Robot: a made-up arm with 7 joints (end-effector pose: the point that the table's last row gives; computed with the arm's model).
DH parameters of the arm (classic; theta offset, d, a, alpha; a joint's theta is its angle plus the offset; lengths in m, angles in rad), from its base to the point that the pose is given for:
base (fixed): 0 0.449 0.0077 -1.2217
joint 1: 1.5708 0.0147 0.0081 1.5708
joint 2: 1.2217 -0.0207 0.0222 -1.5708
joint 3: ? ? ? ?
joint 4: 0 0.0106 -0.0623 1.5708
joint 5: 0 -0.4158 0.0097 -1.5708
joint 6: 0 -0.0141 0.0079 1.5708
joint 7: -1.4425 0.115 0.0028 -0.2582
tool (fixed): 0.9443 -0.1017 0 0
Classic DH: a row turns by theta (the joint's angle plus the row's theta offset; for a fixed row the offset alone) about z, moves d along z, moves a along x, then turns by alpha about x.
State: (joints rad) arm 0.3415 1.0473 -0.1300 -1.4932 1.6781 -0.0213 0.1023
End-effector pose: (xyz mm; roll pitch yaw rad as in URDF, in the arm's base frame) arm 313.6 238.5 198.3 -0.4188 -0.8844 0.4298
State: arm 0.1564 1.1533 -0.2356 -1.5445 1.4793 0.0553 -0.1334
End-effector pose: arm 358.2 199.0 238.9 0.2809 -0.8725 -0.5102
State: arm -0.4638 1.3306 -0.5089 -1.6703 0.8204 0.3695 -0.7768
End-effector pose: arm 435.1 82.1 410.1 1.1112 0.3719 -1.6387
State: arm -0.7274 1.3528 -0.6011 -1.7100 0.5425 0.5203 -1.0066
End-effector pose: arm 434.5 25.2 489.6 1.3408 0.9429 -1.5806
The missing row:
joint 3: -1.5708 -0.154 0.0227 -1.5708
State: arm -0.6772 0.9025 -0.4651 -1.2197 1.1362 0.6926 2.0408
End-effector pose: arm 504.3 75.5 432.2 -1.1090 0.1681 1.1583
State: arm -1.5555 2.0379 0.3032 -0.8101 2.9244 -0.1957 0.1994
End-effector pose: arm -172.3 351.5 832.8 2.9575 0.4667 2.0217
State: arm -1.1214 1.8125 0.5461 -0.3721 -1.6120 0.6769 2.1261
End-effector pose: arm 62.6 543.2 697.9 -2.3163 -1.0056 -2.0193
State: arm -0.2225 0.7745 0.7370 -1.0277 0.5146 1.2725 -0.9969
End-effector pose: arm 275.7 470.8 401.3 0.3037 0.0337 -0.6229
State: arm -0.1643 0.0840 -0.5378 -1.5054 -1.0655 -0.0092 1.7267
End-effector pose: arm 356.5 -197.5 218.4 -0.1118 -1.3883 -0.6339
